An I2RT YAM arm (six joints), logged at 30 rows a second.
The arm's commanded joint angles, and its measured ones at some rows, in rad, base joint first. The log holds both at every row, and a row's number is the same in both.
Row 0, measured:
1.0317 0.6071 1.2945 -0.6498 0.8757 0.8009
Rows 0 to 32, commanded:
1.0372 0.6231 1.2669 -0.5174 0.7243 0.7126
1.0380 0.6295 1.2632 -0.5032 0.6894 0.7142
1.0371 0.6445 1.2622 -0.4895 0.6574 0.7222
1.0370 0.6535 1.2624 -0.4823 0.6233 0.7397
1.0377 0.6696 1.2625 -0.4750 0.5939 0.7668
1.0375 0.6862 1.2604 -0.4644 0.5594 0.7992
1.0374 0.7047 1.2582 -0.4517 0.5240 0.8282
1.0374 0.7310 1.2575 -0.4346 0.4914 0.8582
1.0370 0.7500 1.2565 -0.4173 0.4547 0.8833
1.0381 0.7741 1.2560 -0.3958 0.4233 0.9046
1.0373 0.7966 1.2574 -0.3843 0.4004 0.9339
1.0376 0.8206 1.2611 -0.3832 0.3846 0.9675
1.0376 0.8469 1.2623 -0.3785 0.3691 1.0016
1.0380 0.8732 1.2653 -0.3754 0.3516 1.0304
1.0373 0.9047 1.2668 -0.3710 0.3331 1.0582
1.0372 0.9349 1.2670 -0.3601 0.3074 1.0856
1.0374 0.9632 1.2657 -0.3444 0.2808 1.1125
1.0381 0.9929 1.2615 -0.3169 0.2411 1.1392
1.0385 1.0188 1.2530 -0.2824 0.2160 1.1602
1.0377 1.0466 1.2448 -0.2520 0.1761 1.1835
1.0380 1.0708 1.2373 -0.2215 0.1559 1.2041
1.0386 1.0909 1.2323 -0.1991 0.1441 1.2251
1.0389 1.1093 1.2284 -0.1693 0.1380 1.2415
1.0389 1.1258 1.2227 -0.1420 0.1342 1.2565
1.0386 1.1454 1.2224 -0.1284 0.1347 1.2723
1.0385 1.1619 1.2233 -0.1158 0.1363 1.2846
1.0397 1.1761 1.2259 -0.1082 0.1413 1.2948
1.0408 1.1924 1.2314 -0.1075 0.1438 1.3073
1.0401 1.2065 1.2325 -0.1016 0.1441 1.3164
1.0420 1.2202 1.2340 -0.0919 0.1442 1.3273
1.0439 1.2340 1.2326 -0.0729 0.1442 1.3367
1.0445 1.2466 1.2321 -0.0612 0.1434 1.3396
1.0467 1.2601 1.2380 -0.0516 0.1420 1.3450
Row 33, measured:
1.0325 1.2266 1.2106 -0.1642 0.1596 1.2881
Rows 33 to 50, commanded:
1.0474 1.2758 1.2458 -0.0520 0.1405 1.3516
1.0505 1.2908 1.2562 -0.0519 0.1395 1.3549
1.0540 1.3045 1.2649 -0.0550 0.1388 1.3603
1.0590 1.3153 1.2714 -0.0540 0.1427 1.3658
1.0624 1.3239 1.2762 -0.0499 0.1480 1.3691
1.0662 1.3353 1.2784 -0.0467 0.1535 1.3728
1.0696 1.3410 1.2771 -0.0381 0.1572 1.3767
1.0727 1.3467 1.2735 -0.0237 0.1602 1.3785
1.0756 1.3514 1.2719 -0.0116 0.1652 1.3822
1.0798 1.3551 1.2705 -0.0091 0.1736 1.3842
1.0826 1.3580 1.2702 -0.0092 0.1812 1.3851
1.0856 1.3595 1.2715 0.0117 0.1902 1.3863
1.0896 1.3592 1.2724 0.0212 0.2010 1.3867
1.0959 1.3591 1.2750 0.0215 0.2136 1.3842
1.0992 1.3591 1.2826 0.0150 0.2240 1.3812
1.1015 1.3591 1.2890 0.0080 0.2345 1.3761
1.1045 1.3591 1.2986 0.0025 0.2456 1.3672
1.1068 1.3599 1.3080 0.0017 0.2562 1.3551
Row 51, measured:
1.0828 1.3582 1.2339 -0.0311 0.1974 1.3796
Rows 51 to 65, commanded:
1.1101 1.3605 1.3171 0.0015 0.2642 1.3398
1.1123 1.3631 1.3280 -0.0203 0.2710 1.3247
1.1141 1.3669 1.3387 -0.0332 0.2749 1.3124
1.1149 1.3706 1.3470 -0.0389 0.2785 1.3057
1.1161 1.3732 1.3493 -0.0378 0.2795 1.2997
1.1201 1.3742 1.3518 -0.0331 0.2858 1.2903
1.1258 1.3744 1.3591 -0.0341 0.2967 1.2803
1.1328 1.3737 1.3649 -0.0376 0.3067 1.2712
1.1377 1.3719 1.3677 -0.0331 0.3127 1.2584
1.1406 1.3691 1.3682 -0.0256 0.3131 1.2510
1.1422 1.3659 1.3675 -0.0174 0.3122 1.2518
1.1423 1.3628 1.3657 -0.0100 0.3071 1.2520
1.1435 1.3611 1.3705 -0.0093 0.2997 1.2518
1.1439 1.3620 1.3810 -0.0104 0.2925 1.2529
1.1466 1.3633 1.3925 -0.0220 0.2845 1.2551
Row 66, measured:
1.1297 1.3777 1.3113 -0.0711 0.2836 1.2774
